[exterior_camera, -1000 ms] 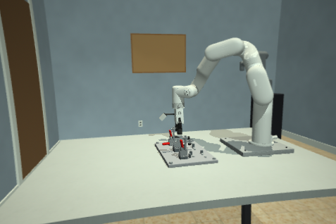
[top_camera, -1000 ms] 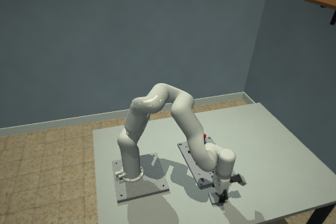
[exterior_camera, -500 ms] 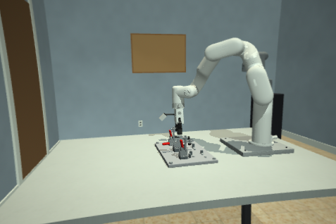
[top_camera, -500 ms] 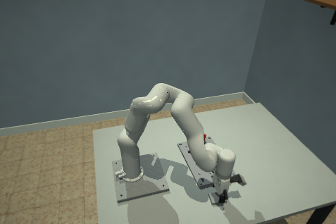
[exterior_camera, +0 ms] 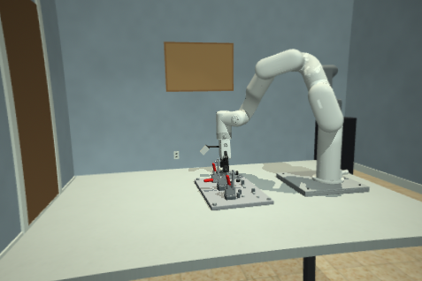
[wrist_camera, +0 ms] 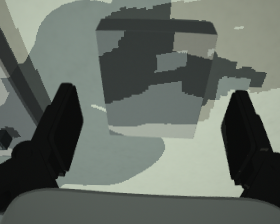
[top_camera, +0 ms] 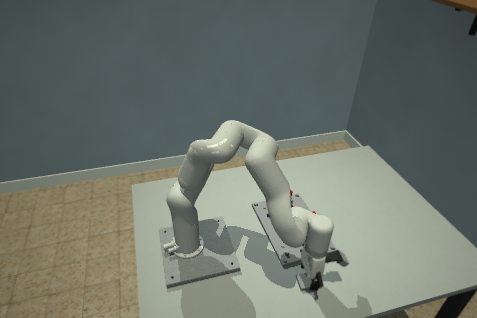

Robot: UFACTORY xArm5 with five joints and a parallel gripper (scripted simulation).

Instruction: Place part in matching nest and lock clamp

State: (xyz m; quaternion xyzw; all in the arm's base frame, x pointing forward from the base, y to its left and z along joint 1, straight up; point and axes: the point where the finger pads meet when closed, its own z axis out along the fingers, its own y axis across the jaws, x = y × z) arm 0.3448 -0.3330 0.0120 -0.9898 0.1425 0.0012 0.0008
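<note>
The grey part is 30 mm below my hand. Also, from my hand: grey fixture plate (90 mm ahead, 250 mm to the left, 30 mm below).
</note>
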